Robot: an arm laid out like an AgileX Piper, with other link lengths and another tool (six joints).
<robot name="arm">
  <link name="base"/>
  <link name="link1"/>
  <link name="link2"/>
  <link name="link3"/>
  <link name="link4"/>
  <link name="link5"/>
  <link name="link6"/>
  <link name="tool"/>
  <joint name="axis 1" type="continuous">
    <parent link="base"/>
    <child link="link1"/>
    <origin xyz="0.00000 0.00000 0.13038"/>
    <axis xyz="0 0 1"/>
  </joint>
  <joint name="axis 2" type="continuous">
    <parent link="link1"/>
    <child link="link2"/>
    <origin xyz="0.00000 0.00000 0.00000"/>
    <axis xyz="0 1 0"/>
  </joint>
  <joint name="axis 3" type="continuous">
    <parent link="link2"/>
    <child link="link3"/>
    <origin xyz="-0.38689 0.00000 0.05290"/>
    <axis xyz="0 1 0"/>
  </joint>
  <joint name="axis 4" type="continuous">
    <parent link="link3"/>
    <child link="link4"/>
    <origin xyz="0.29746 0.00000 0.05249"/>
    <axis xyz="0.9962 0 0.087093"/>
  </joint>
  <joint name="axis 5" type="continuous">
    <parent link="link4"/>
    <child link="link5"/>
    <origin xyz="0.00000 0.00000 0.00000"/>
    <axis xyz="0 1 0"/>
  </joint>
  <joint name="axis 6" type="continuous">
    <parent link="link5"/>
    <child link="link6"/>
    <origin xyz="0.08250 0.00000 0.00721"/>
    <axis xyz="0.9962 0 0.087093"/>
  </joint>
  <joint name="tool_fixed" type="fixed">
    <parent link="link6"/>
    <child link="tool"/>
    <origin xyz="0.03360 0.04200 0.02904" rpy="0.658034 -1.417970 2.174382"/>
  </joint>
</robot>
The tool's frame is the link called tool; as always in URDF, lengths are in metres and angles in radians. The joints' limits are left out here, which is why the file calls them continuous.
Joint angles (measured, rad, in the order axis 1, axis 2, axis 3, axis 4, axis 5, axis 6), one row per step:
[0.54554, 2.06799, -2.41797, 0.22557, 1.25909, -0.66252]
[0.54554, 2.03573, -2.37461, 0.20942, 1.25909, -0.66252]
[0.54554, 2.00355, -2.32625, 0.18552, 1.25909, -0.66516]
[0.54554, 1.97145, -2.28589, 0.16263, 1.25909, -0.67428]
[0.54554, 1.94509, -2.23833, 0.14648, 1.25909, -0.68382]
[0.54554, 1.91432, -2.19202, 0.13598, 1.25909, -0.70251]
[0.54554, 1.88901, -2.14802, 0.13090, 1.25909, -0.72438]
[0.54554, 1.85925, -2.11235, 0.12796, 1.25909, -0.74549]
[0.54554, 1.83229, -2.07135, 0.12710, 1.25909, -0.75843]
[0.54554, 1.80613, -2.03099, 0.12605, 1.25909, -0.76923]
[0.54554, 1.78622, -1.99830, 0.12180, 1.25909, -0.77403]
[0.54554, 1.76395, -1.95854, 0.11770, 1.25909, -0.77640]
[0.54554, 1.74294, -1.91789, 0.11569, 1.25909, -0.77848]
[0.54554, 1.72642, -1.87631, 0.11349, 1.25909, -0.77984]
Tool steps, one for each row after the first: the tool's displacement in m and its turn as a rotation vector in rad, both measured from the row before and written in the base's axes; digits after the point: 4 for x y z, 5 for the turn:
[-0.0068, -0.0061, 0.0025, -0.01830, 0.00188, -0.00676]
[-0.0063, -0.0067, -0.0001, -0.02830, 0.00117, -0.00778]
[-0.0072, -0.0072, 0.0021, -0.02657, -0.00822, -0.00228]
[-0.0057, -0.0055, -0.0033, -0.02827, 0.00600, 0.00102]
[-0.0082, -0.0064, -0.0008, -0.02517, -0.00003, 0.01049]
[-0.0072, -0.0052, -0.0028, -0.02385, 0.00415, 0.01524]
[-0.0092, -0.0061, 0.0021, -0.01503, -0.00524, 0.01559]
[-0.0082, -0.0052, -0.0010, -0.01379, 0.00622, 0.00996]
[-0.0080, -0.0051, -0.0013, -0.01297, 0.00722, 0.00831]
[-0.0058, -0.0041, -0.0020, -0.01217, 0.00690, 0.00260]
[-0.0066, -0.0045, -0.0033, -0.01344, 0.01199, 0.00076]
[-0.0065, -0.0042, -0.0042, -0.01270, 0.01499, 0.00118]
[-0.0052, -0.0034, -0.0067, -0.01537, 0.01982, 0.00060]

